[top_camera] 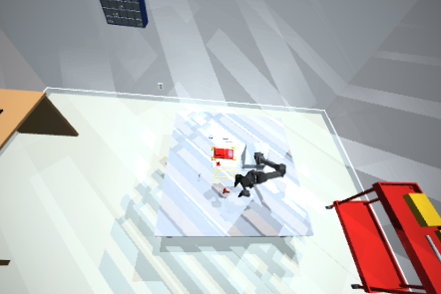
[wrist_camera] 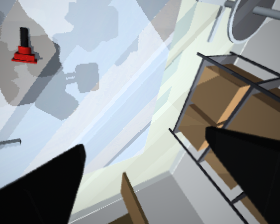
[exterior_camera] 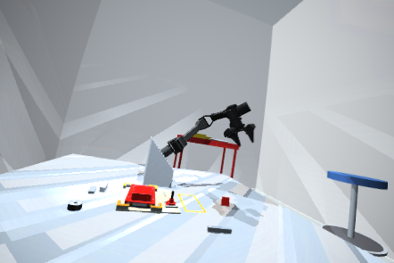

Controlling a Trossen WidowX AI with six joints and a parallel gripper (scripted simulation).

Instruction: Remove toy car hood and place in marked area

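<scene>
Now: the red hood 20 mm ahead of my gripper tip, 490 mm to the right of it and 260 mm below it. Also, from my gripper tip: black wheel 90 mm ahead, 690 mm to the right, 290 mm below.
</scene>
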